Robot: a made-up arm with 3 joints. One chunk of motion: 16 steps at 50 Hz.
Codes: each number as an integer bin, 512 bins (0 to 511) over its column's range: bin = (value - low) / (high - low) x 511, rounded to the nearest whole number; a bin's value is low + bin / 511 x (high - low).
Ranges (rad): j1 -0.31..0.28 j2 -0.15..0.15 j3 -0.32..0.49
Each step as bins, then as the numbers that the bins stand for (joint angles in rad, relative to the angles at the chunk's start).
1 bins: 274 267 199
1 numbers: 0.0064 0.0068 -0.0046
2 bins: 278 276 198
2 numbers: 0.0110 0.0120 -0.0061
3 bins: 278 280 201
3 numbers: 0.0110 0.0144 -0.0014
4 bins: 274 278 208
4 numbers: 0.0064 0.0132 0.0097
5 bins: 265 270 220
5 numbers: -0.0040 0.0085 0.0287
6 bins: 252 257 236
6 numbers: -0.0190 0.0009 0.0541
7 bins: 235 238 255
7 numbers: -0.0387 -0.0103 0.0842
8 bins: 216 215 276
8 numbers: -0.0606 -0.0238 0.1175
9 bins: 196 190 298
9 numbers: -0.0837 -0.0385 0.1524
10 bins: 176 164 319
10 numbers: -0.1068 -0.0537 0.1857
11 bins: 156 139 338
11 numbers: -0.1299 -0.0684 0.2158
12 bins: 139 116 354
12 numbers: -0.1495 -0.0819 0.2411
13 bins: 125 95 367
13 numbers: -0.1657 -0.0942 0.2617
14 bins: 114 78 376
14 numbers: -0.1784 -0.1042 0.2760
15 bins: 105 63 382
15 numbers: -0.1888 -0.1130 0.2855
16 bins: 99 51 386
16 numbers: -0.1957 -0.1201 0.2919
